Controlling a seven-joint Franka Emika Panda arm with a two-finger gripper.
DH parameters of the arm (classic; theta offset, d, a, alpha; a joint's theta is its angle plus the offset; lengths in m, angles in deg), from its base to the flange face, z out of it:
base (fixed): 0 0 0 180
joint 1: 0 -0.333 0 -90
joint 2: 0 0 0 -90
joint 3: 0 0.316 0.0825 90
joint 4: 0 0 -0.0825 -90
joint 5: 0 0.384 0 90
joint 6: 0 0 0.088 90
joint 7: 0 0.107 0 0
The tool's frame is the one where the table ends.
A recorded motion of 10 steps. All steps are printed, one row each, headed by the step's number.
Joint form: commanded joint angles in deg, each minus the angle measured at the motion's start. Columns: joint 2, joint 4, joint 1, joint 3, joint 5, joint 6, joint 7.
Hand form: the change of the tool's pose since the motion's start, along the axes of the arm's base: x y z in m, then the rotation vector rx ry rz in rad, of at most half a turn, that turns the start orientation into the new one. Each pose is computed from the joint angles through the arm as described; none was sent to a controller.
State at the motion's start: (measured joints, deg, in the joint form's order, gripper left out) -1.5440 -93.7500 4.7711 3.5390 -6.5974 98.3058 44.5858
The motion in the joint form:
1: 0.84 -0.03 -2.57 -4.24 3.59 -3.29 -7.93
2: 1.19 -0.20 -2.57 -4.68 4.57 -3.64 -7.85
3: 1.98 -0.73 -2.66 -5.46 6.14 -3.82 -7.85
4: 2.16 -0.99 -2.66 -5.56 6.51 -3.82 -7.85
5: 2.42 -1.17 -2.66 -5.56 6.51 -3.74 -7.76
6: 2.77 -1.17 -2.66 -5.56 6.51 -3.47 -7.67
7: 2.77 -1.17 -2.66 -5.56 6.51 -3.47 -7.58
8: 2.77 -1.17 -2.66 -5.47 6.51 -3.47 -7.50
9: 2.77 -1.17 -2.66 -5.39 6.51 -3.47 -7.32
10: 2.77 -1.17 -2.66 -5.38 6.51 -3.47 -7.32
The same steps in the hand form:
1: -0.0105 -0.0102 0.0024 0.0577 0.0524 0.0987
2: -0.0131 -0.0128 0.0038 0.0752 0.0532 0.0885
3: -0.0178 -0.0166 0.0067 0.1030 0.0483 0.0752
4: -0.0189 -0.0169 0.0063 0.1097 0.0489 0.0731
5: -0.0201 -0.0168 0.0075 0.1096 0.0460 0.0717
6: -0.0212 -0.0168 0.0113 0.1087 0.0351 0.0707
7: -0.0212 -0.0168 0.0113 0.1088 0.0350 0.0692
8: -0.0212 -0.0159 0.0113 0.1088 0.0351 0.0693
9: -0.0211 -0.0151 0.0113 0.1088 0.0350 0.0676
10: -0.0211 -0.0150 0.0113 0.1088 0.0350 0.0678

